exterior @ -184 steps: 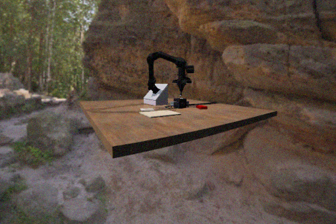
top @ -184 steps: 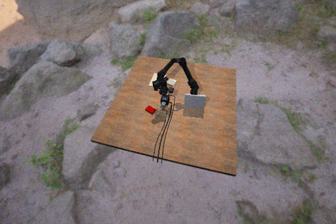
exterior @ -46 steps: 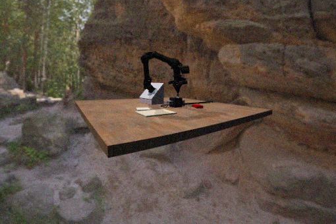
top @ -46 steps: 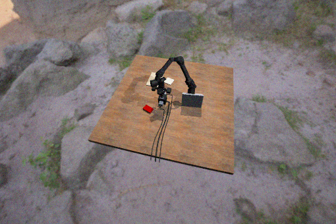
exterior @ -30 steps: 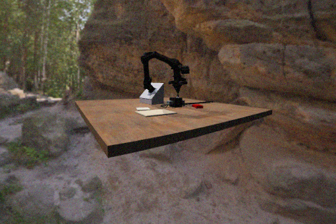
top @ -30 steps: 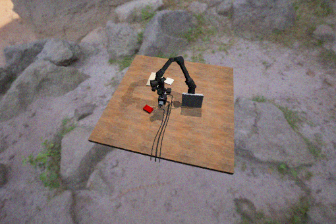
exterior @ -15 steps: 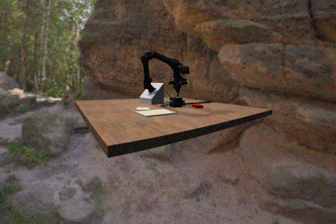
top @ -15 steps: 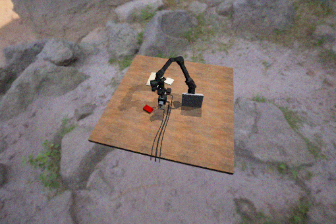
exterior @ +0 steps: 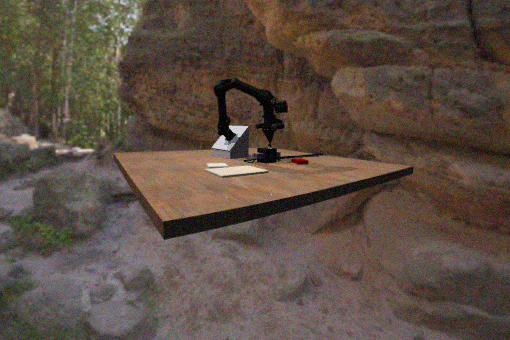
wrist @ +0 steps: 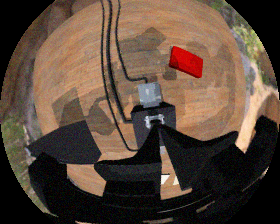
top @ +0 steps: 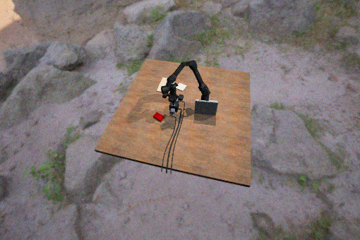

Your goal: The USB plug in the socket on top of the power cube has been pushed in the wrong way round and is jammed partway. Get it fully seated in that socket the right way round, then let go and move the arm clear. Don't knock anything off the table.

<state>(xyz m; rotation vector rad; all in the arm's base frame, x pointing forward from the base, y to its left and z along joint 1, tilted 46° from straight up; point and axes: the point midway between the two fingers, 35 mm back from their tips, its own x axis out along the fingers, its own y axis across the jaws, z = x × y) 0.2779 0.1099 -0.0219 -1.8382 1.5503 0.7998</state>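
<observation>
My gripper tip is now 2 cm above the usb plug. Round my gripper tip: cream sheet: 18 cm ahead, 31 cm to the right, 11 cm below; red block: 11 cm ahead, 12 cm to the left, 10 cm below; usb socket: 4 cm below.
</observation>
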